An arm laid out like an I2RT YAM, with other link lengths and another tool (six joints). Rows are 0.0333 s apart.
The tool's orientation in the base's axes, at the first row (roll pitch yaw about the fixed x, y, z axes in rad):
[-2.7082, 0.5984, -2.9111]
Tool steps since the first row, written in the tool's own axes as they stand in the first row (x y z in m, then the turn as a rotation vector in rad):
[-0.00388, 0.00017, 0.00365, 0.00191, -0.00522, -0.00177]
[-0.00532, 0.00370, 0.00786, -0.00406, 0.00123, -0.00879]
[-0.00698, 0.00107, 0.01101, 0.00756, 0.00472, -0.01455]
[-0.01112, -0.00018, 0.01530, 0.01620, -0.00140, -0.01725]
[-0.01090, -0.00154, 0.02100, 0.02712, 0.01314, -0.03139]
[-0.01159, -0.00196, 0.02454, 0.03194, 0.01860, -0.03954]
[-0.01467, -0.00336, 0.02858, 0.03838, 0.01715, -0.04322]
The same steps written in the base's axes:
[0.00529, -0.00017, -0.00061, -0.00271, -0.00474, 0.00206]
[0.00903, 0.00218, -0.00418, -0.00192, 0.00449, 0.00845]
[0.01218, -0.00089, -0.00470, -0.01461, 0.00725, 0.00501]
[0.01802, -0.00254, -0.00515, -0.02330, 0.00067, 0.00429]
[0.02120, -0.00552, -0.00907, -0.04015, 0.01637, 0.00370]
[0.02385, -0.00682, -0.01119, -0.04874, 0.02296, 0.00520]
[0.02869, -0.00873, -0.01200, -0.05614, 0.02146, 0.00484]

